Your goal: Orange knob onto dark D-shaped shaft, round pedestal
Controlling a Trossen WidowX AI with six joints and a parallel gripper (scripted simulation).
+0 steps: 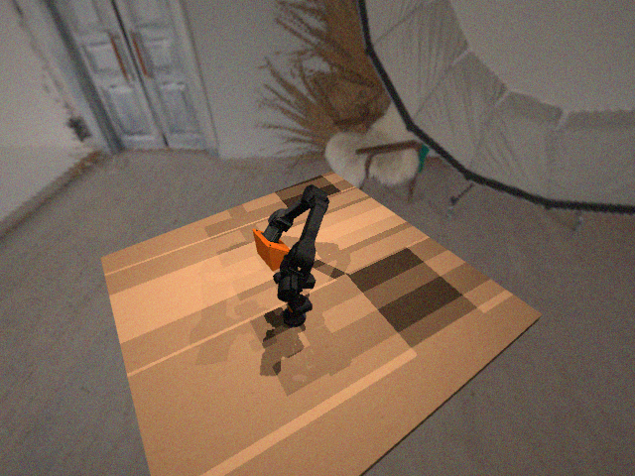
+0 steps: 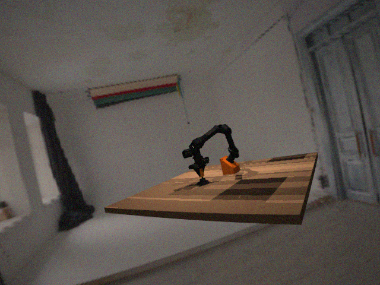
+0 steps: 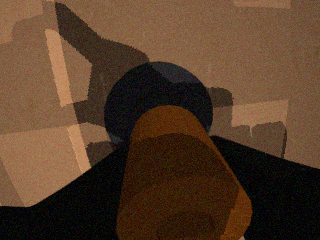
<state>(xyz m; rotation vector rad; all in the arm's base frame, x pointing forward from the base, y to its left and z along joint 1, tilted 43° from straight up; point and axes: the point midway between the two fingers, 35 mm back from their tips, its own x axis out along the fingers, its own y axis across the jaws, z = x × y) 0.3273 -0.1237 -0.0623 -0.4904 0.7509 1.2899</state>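
My gripper tip is 40 mm above the pedestal. From my gripper tip the other things lie so: orange knob: 20 mm above.
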